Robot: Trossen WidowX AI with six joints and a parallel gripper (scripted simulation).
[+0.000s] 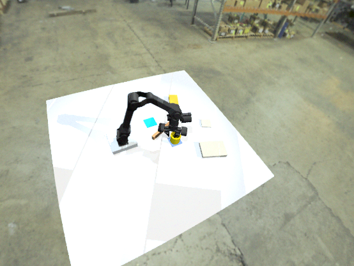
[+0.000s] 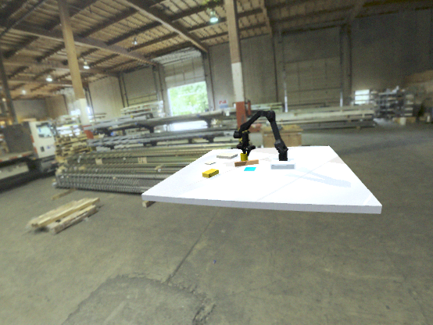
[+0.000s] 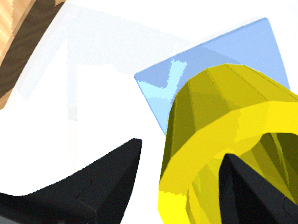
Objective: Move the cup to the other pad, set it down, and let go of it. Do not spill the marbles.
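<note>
The yellow cup is 2 cm ahead of my gripper tip, 1 cm to the right of it and 1 cm below it. From my gripper tip the other things lie so: wooden bar: 10 cm to the left, 4 cm below, 3 cm behind; blue pad: 6 cm below, 3 cm ahead, 1 cm to the right; cyan pad: 21 cm to the left, 8 cm behind, 6 cm below.
</note>
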